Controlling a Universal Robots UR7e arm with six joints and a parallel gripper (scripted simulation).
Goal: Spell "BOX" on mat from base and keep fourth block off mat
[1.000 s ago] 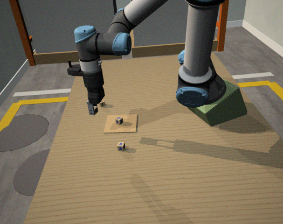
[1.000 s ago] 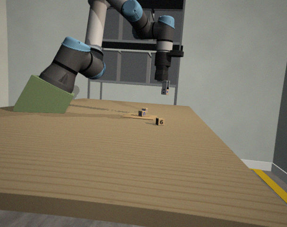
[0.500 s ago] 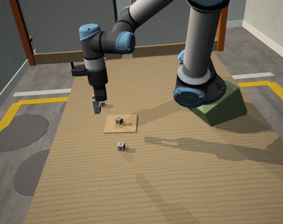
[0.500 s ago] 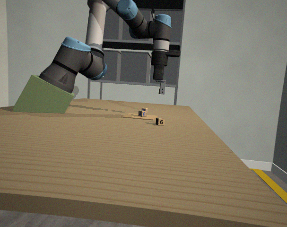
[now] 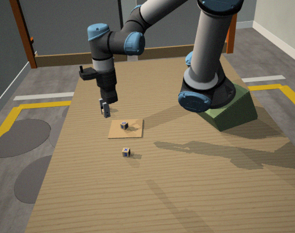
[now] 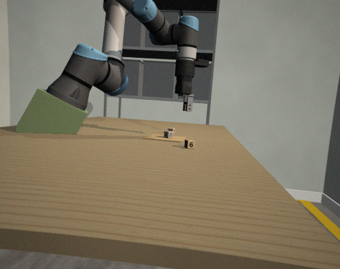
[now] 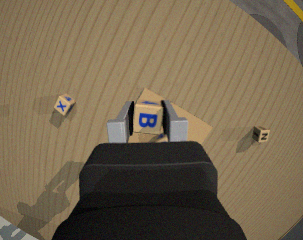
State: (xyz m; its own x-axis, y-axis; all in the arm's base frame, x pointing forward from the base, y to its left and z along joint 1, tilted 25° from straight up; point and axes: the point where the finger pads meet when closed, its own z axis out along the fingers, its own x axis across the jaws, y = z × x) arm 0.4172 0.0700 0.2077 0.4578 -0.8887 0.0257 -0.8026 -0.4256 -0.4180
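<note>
My gripper is now 110 mm above the O block, 60 mm to the left of it and 60 mm past it. The rest, counted from my hand: B block 10 mm below; then X block 120 mm to the left, 110 mm below, 80 mm behind; then mat 130 mm below, 70 mm behind, 60 mm to the right.
</note>
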